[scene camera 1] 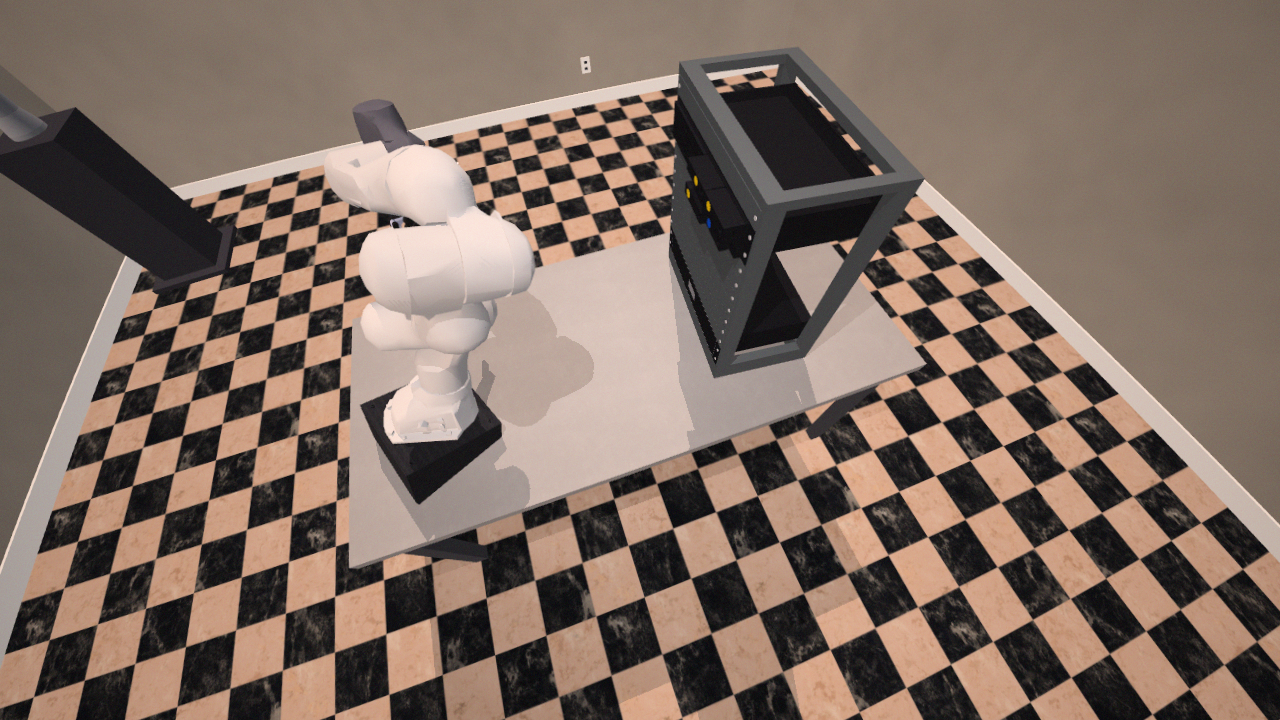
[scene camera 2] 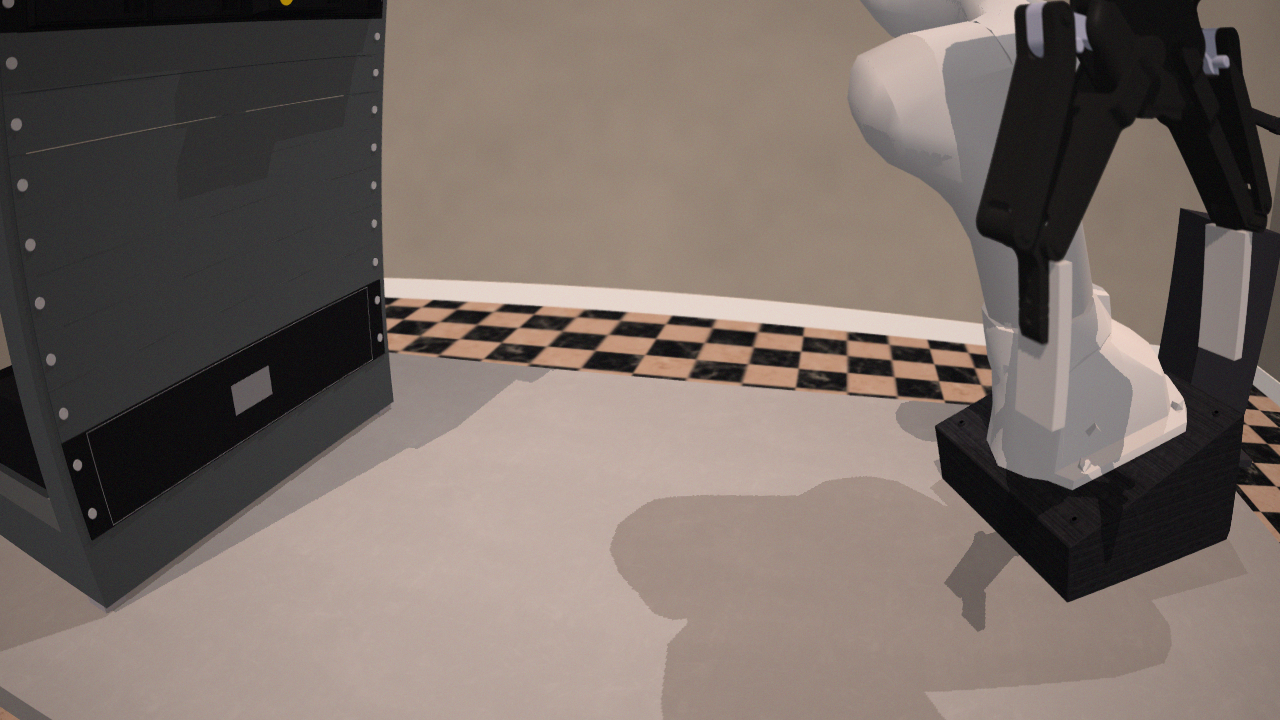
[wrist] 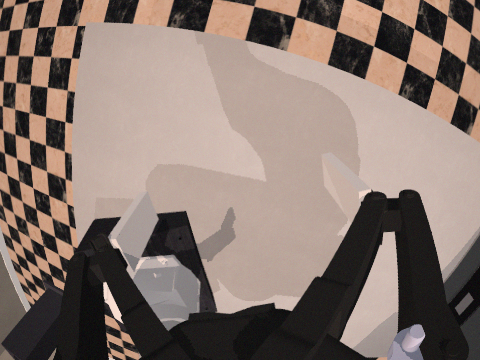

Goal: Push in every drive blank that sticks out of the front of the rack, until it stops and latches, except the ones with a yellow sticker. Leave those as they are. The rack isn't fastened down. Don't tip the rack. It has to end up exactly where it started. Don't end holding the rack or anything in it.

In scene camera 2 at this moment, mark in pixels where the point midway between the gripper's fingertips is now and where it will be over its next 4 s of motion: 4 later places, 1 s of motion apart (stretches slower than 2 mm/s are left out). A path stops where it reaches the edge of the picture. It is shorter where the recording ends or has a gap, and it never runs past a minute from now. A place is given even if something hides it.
My gripper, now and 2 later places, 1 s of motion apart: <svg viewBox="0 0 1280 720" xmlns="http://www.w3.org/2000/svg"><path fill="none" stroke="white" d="M1142 380L933 381L380 152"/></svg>
